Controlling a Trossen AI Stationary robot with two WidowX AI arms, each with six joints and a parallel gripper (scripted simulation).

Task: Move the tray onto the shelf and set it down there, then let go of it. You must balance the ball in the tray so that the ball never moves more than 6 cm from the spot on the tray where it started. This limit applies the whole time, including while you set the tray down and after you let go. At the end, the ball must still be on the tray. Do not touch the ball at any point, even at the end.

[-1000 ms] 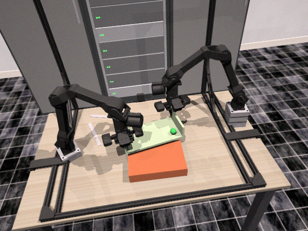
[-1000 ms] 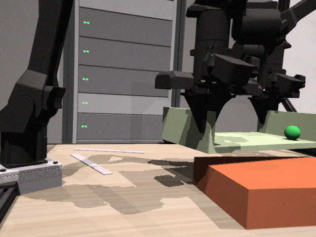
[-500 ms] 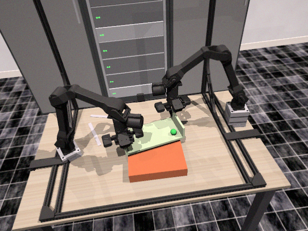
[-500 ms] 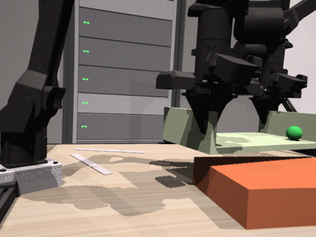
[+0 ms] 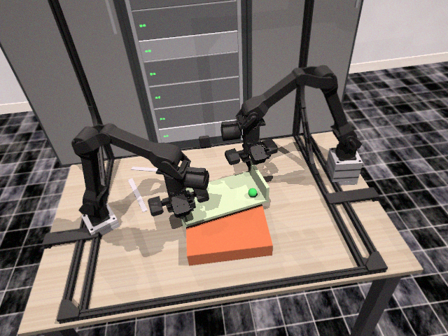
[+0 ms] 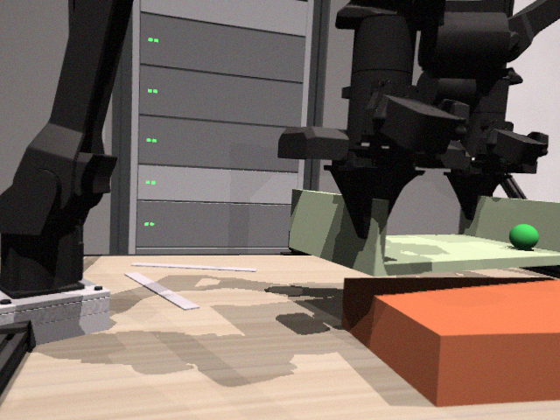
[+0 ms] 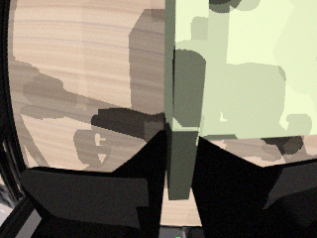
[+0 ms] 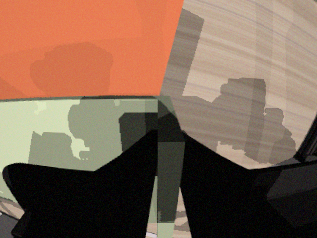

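Now: left hand 11 cm short of the green ball, 3 cm to the left of it and 4 cm above it. Round my left hand: shelf (20 cm ahead, 14 cm to the right, 10 cm below); pale green tray (8 cm ahead, 14 cm to the right, 5 cm below).
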